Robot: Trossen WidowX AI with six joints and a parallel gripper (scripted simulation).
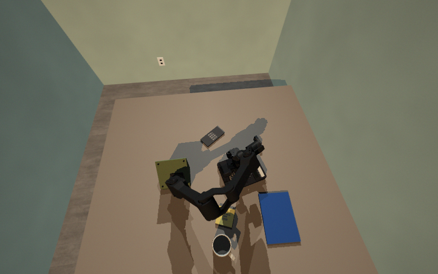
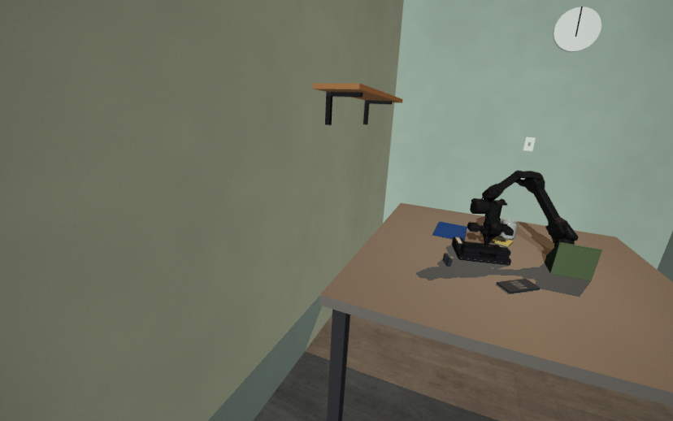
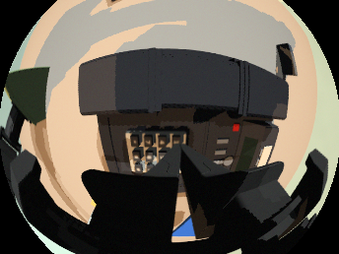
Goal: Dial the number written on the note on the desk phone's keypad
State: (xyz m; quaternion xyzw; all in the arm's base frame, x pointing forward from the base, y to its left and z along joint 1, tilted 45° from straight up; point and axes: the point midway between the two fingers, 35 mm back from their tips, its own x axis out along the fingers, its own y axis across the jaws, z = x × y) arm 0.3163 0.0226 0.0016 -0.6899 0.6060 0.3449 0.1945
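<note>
Now: the black desk phone 2 cm ahead of my hand, 1 cm to the left of it and 6 cm below it. The rest, counted from my hand: handset: 6 cm to the left, 3 cm below; then yellow note: 9 cm behind, 21 cm to the right, 7 cm below; then black remote: 11 cm behind, 25 cm to the left, 7 cm below.
</note>
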